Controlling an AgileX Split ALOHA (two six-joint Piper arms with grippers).
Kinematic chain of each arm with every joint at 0, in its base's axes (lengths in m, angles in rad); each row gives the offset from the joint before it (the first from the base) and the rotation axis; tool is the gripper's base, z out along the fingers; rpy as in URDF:
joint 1: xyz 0 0 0.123 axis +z
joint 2: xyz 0 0 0 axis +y
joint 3: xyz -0.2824 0 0.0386 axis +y
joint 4: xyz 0.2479 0 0.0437 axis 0.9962 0 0.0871
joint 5: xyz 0 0 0 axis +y
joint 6: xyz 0.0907 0 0.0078 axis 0.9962 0 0.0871
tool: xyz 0 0 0 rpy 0 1.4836 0
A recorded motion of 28 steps. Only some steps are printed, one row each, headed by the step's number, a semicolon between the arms.
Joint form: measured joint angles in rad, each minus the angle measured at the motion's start. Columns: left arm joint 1, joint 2, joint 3, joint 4, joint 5, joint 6; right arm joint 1, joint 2, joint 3, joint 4, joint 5, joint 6.
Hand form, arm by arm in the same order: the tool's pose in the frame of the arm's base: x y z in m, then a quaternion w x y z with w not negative. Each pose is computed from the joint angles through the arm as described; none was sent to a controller.
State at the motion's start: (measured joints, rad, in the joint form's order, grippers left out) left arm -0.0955 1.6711 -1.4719 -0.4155 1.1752 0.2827; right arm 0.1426 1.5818 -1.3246 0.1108 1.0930 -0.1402
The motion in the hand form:
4: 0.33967 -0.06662 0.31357 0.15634 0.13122 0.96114 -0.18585; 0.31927 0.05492 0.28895 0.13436 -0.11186 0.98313 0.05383
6: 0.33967 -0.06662 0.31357 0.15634 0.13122 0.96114 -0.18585; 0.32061 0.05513 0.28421 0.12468 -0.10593 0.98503 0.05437
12: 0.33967 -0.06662 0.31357 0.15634 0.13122 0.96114 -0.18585; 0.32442 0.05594 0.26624 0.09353 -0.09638 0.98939 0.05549
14: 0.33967 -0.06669 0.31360 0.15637 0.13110 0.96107 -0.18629; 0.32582 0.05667 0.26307 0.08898 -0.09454 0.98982 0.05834
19: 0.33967 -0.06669 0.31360 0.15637 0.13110 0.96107 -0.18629; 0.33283 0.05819 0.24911 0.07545 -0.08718 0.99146 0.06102
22: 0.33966 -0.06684 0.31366 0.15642 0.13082 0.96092 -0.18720; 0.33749 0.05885 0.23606 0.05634 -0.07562 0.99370 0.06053
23: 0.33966 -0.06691 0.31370 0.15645 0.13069 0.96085 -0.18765; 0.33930 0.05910 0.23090 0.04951 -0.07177 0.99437 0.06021
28: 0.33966 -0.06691 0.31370 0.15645 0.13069 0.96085 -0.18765; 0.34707 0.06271 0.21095 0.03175 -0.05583 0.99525 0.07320
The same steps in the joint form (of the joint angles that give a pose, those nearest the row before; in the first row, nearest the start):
4: 0.0000 0.0000 0.0000 0.0000 0.0000 0.0000; 0.0000 0.0269 0.0000 0.0000 0.0098 0.0197
6: 0.0000 0.0000 0.0000 0.0000 0.0000 0.0000; 0.0000 0.0392 0.0024 0.0000 0.0140 0.0315
12: 0.0000 0.0000 0.0000 0.0000 0.0000 0.0000; 0.0000 0.0806 0.0186 0.0030 0.0182 0.0478
14: 0.0000 0.0000 0.0000 -0.0009 0.0000 0.0000; 0.0000 0.0904 0.0186 0.0095 0.0173 0.0486
19: 0.0000 0.0000 0.0000 -0.0009 0.0000 0.0000; 0.0000 0.1331 0.0186 0.0168 0.0011 0.0576
22: 0.0000 0.0000 0.0000 -0.0029 0.0000 0.0000; 0.0000 0.1715 0.0187 0.0167 -0.0002 0.0789
23: 0.0000 0.0000 0.0000 -0.0038 0.0000 0.0000; 0.0000 0.1866 0.0186 0.0167 -0.0019 0.0857
28: 0.0000 0.0000 0.0000 -0.0038 0.0000 0.0000; 0.0000 0.2454 0.0186 0.0498 -0.0272 0.0979

